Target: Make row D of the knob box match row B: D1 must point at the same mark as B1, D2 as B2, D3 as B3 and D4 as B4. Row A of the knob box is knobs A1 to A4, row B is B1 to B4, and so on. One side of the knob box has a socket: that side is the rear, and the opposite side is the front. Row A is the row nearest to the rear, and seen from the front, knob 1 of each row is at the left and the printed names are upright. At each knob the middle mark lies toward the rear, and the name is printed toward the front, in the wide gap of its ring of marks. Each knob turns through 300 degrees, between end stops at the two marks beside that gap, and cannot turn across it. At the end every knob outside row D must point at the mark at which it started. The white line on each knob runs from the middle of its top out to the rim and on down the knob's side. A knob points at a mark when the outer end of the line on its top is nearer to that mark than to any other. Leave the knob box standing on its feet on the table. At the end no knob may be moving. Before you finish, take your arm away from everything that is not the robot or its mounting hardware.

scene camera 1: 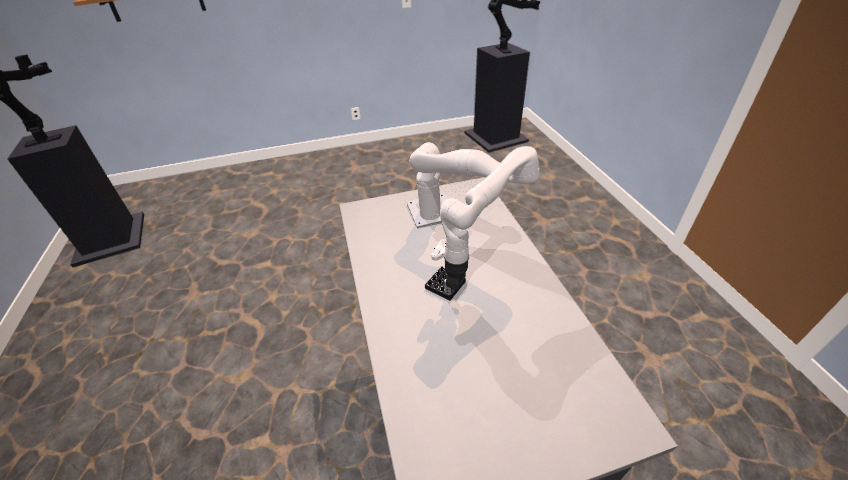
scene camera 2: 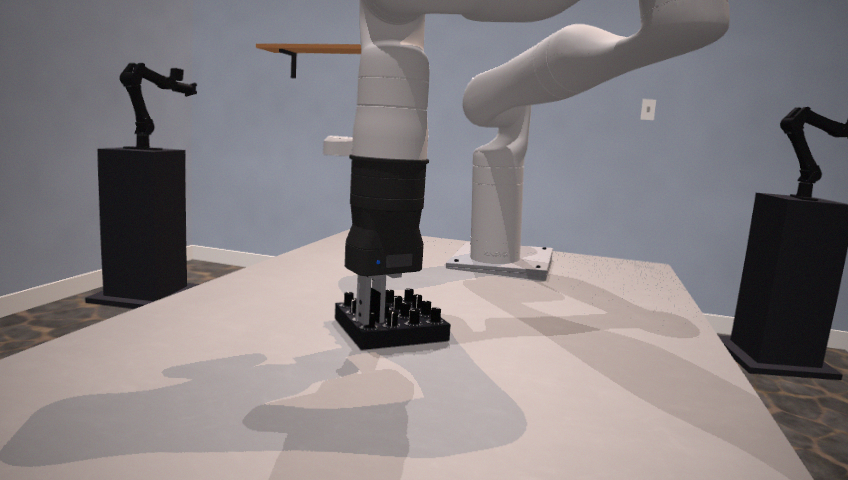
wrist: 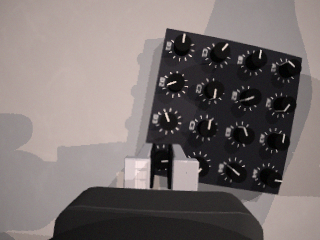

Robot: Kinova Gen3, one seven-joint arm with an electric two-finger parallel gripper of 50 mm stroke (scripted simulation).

Path:
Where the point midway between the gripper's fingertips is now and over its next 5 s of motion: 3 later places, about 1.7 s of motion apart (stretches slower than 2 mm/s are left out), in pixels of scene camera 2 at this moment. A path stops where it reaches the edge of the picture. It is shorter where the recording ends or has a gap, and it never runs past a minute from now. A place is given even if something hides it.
The gripper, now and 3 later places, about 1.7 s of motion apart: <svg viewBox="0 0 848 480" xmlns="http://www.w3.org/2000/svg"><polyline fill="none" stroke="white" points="369,320 369,286 359,273 371,269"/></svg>

